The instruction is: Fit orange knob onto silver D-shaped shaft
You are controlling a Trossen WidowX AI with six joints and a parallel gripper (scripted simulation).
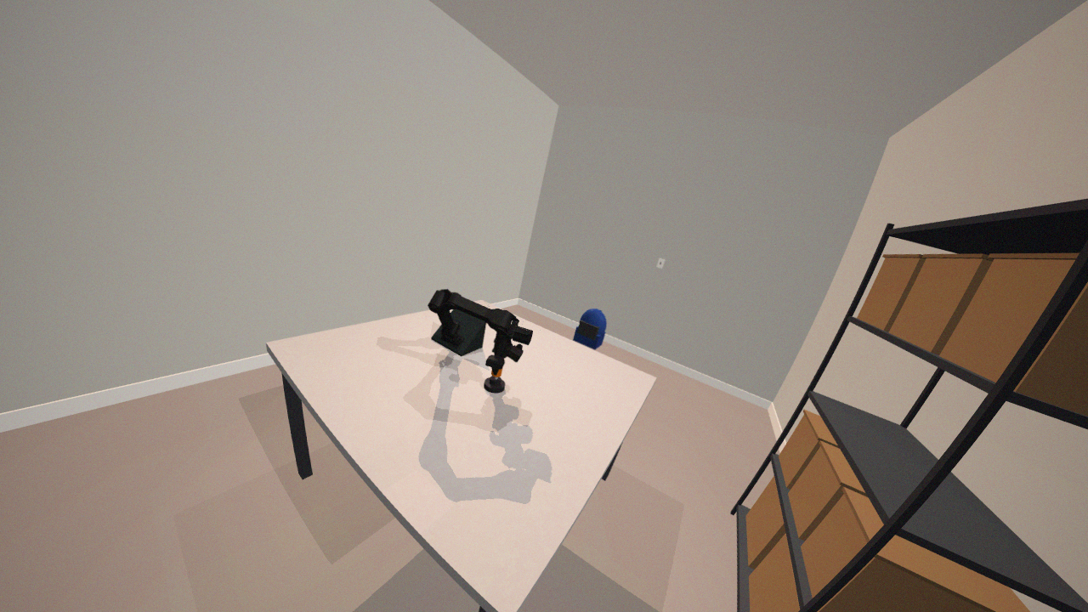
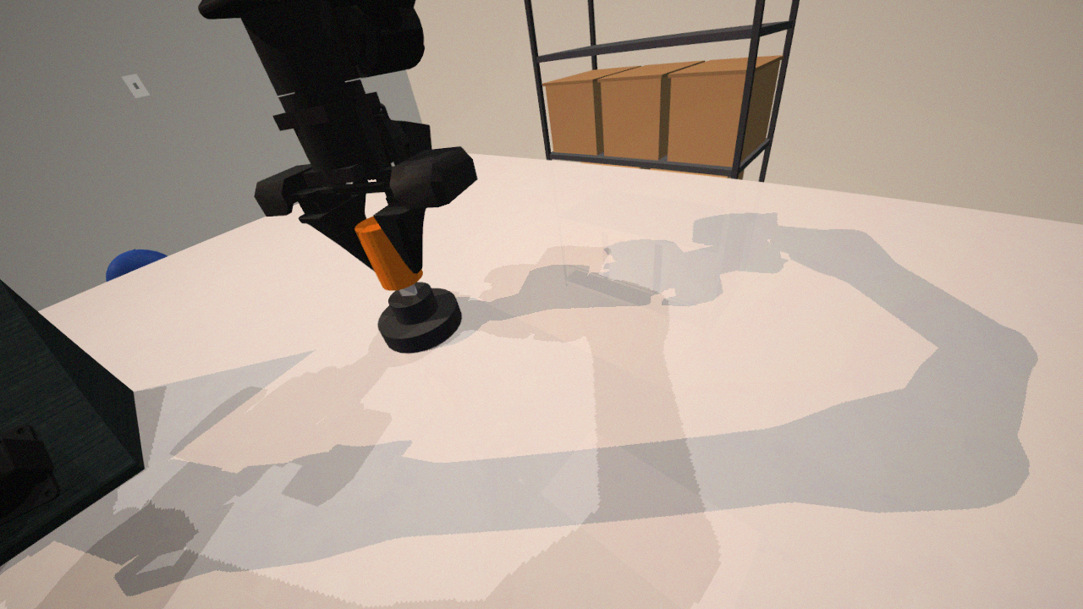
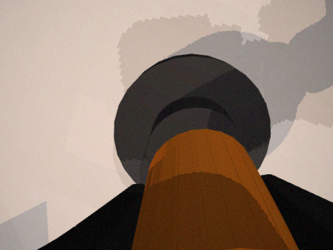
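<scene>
My gripper tip is 30 mm below the orange knob. Also, from my gripper tip: round black pedestal: 40 mm below.
</scene>
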